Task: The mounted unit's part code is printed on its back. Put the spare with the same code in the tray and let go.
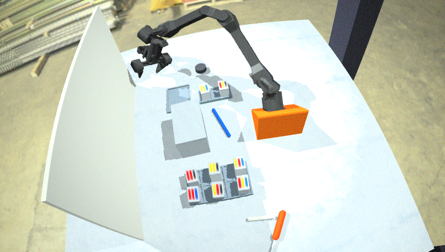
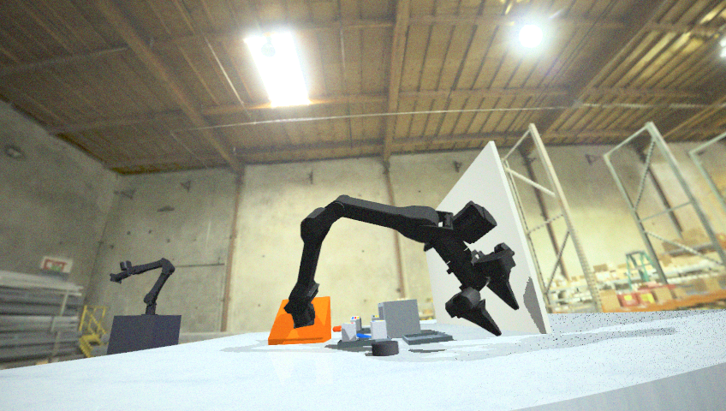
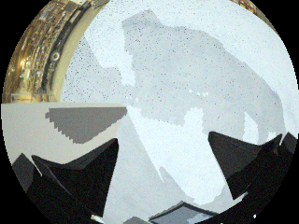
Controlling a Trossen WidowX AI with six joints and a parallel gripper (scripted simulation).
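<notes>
Right now my gripper tip is 23 cm past the spare, 19 cm to the right of it and 1 cm below it. Round my gripper tip: dark flat tray (17 cm to the left, 13 cm behind, 3 cm below); then rack (27 cm behind, 19 cm to the left, 3 cm below); then black puck (24 cm behind, 3 cm to the left, 2 cm below).
</notes>
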